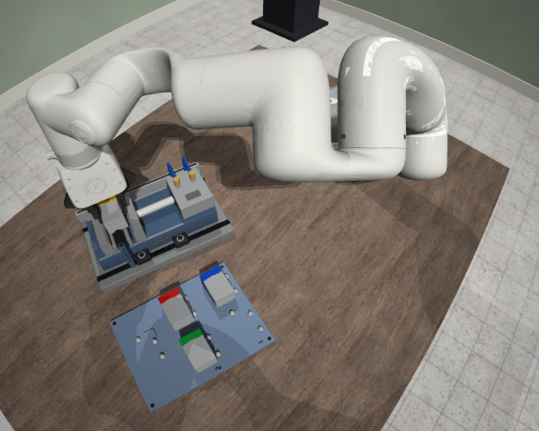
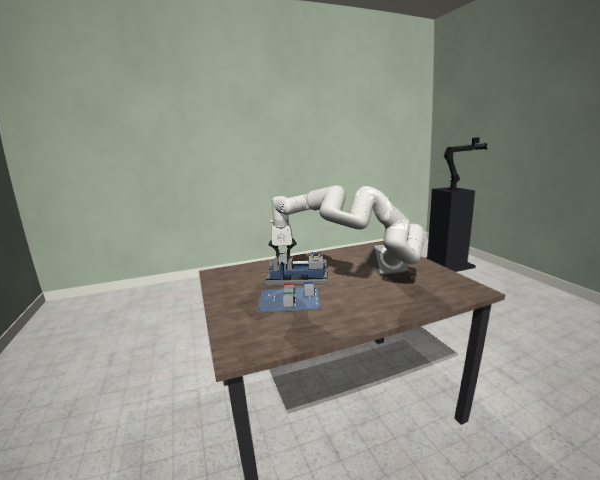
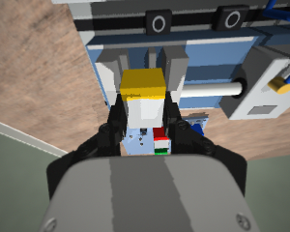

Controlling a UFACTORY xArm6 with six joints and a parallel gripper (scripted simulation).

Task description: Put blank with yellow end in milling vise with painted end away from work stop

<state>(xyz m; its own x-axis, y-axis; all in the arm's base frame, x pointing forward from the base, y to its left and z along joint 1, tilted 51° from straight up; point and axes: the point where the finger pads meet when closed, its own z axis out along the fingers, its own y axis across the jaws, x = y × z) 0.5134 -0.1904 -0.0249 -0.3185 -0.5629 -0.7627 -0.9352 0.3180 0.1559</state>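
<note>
My gripper is now 2 cm above the yellow-ended blank. Also, from my hand: screw rod (8 cm behind, 3 cm to the left, 5 cm below); then vise (6 cm behind, 3 cm to the left, 8 cm below); then black work stop (2 cm ahead, 5 cm to the left, 3 cm below).
</note>
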